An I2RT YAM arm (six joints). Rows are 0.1 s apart.
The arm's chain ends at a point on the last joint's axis. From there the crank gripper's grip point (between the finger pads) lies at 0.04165 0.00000 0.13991 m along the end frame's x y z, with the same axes.
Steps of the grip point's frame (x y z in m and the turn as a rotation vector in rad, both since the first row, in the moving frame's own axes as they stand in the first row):
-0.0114, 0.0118, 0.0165, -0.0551, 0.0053, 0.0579
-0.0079, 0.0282, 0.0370, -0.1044, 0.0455, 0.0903
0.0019, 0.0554, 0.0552, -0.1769, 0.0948, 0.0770
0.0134, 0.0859, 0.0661, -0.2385, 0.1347, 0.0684
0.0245, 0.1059, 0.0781, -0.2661, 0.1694, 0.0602
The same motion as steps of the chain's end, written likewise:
-0.0118, 0.0017, 0.0170, -0.0551, 0.0053, 0.0579
-0.0134, 0.0097, 0.0400, -0.1044, 0.0455, 0.0903
-0.0100, 0.0275, 0.0622, -0.1769, 0.0948, 0.0770
-0.0036, 0.0502, 0.0772, -0.2385, 0.1347, 0.0684
0.0030, 0.0671, 0.0923, -0.2661, 0.1694, 0.0602

